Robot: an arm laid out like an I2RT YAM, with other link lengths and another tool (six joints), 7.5 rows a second.
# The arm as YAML. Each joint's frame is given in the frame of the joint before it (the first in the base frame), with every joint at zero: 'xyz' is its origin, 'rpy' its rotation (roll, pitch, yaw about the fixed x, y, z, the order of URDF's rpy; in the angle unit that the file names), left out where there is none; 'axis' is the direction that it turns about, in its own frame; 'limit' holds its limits. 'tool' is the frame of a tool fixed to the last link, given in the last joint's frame.
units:
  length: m
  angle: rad
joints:
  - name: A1
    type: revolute
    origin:
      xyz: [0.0, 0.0, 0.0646]
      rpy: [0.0, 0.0, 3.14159]
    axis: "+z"
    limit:
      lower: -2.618
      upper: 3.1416
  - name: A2
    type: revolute
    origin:
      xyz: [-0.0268, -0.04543, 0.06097]
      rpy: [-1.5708, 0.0, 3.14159]
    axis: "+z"
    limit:
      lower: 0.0
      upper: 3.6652
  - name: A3
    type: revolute
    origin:
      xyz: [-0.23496, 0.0, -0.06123]
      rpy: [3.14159, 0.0, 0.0]
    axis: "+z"
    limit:
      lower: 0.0
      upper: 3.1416
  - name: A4
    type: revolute
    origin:
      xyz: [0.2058, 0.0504, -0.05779]
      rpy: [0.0, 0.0, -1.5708]
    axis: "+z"
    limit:
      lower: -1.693
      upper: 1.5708
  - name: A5
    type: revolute
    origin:
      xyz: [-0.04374, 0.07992, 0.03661]
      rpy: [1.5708, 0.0, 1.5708]
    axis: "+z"
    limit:
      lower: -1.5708
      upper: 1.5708
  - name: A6
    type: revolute
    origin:
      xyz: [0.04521, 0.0, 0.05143]
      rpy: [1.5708, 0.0, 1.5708]
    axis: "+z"
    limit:
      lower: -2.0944
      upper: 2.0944
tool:
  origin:
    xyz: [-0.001, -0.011, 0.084]
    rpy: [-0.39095, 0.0, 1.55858]
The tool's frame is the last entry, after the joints.
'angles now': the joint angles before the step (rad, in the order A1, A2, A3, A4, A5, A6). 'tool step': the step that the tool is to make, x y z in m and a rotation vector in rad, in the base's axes. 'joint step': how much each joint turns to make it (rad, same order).
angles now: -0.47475, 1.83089, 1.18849, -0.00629, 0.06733, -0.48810
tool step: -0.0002, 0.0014, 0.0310, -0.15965, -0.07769, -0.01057
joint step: 0.02716, -0.07497, -0.07009, 0.14388, 0.09047, -0.07092
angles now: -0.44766, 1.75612, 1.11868, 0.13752, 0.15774, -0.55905
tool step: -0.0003, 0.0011, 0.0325, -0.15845, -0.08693, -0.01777
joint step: 0.02358, -0.05591, -0.05794, 0.16416, 0.08119, -0.08243
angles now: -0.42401, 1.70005, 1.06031, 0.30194, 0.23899, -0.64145
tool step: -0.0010, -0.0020, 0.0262, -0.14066, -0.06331, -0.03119
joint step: 0.01328, -0.02269, -0.03283, 0.14976, 0.07012, -0.09081
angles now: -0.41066, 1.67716, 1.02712, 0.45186, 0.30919, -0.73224
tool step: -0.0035, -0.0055, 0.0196, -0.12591, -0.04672, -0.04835
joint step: 0.00164, -0.00088, -0.02752, 0.15138, 0.06267, -0.09460
